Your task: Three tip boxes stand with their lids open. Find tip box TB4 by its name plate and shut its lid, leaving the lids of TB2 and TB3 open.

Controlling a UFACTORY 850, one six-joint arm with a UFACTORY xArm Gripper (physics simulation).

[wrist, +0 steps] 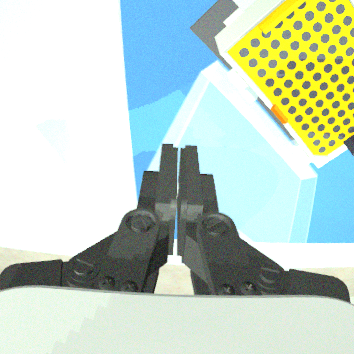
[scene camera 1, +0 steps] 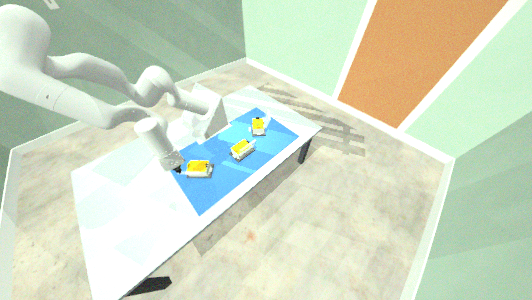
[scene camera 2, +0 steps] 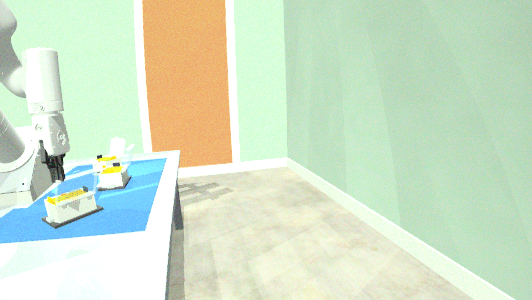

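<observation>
Tip box TB4 (scene camera 1: 199, 170) (scene camera 2: 75, 207) (wrist: 305, 80) is a white box with a yellow perforated top, near the mat's left end in scene camera 1; its name plate does not show in the wrist view. Its clear lid (wrist: 245, 170) is open, swung out toward my gripper. My gripper (scene camera 1: 178, 170) (scene camera 2: 59, 179) (wrist: 177, 170) is shut and empty, pointing down on the lid side of the box. Its tips overlap the lid's edge in the wrist view; contact cannot be told. The other two boxes (scene camera 1: 242, 149) (scene camera 1: 258, 126) stand with lids open; their plates are unreadable.
The boxes stand on a blue mat (scene camera 1: 200, 200) (scene camera 2: 125, 217) on a white table (scene camera 1: 165, 200) (scene camera 2: 95, 270). The robot's base stands behind the mat in scene camera 1. The two other boxes are farther along the mat toward the table's far end.
</observation>
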